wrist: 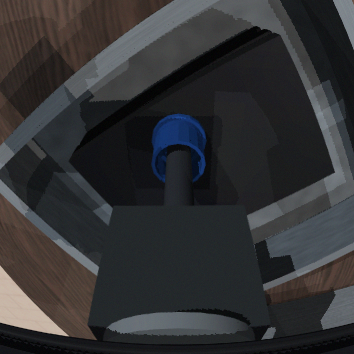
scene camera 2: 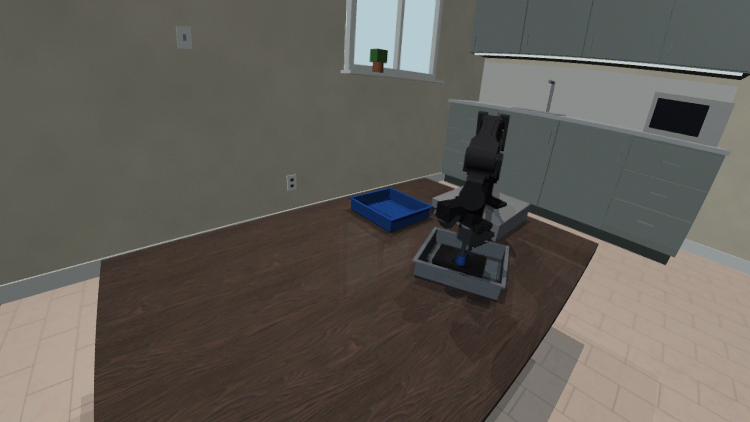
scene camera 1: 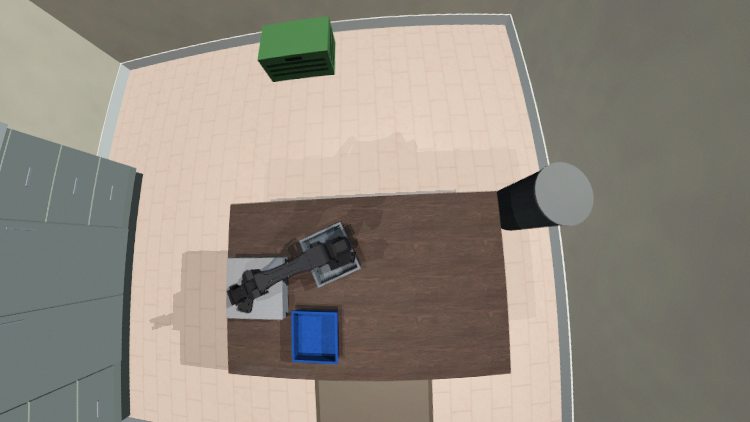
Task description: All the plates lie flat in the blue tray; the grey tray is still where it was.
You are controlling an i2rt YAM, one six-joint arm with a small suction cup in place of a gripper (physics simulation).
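Places are measured from the arm's base along level axes (x ahead, y left, z up), in centimetres.
Pixels of known places: hand at its tool point: [wrist: 178, 128] [scene camera 2: 459, 265].
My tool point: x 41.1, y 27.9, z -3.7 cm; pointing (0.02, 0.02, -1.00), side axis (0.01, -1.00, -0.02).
Note:
For each thing: its top centre in the pictures, then the offset to it from my tool point. Level surfaces: height alone.
- square black plate at its top centre: [wrist: 207, 165] [scene camera 2: 460, 257] [scene camera 1: 334, 253] dx -1.9, dy -1.7, dz +1.0 cm
- grey tray at its top centre: [wrist: 219, 204] [scene camera 2: 465, 252] [scene camera 1: 329, 254] dx -4.5, dy -2.6, dz +1.5 cm
- dark wooden table at its surface level: dz -3.5 cm
- blue tray at its top centre: [scene camera 2: 390, 201] [scene camera 1: 314, 337] dx -4.8, dy -42.9, dz +1.5 cm
A square black plate [scene camera 2: 444, 256] [wrist: 267, 116] lies flat in the grey tray [scene camera 1: 320, 232] [scene camera 2: 454, 281] [wrist: 53, 105] near the middle left of the dark wooden table [scene camera 1: 419, 294] [scene camera 2: 262, 325]. My suction cup [scene camera 2: 460, 259] [wrist: 179, 140], blue-tipped, is down inside the grey tray at or just above the plate's top; I cannot tell whether it touches. It holds nothing. In the overhead view the arm hides the cup and most of the plate. The blue tray [scene camera 1: 314, 313] [scene camera 2: 369, 215] stands empty nearer the table's edge, apart from the grey tray.
The arm's grey base block [scene camera 1: 272, 306] [scene camera 2: 511, 212] sits at the table's left edge, between the two trays. Off the table are a green crate [scene camera 1: 296, 48], a black cylinder with a grey top [scene camera 1: 545, 202] and grey cabinets [scene camera 1: 57, 251].

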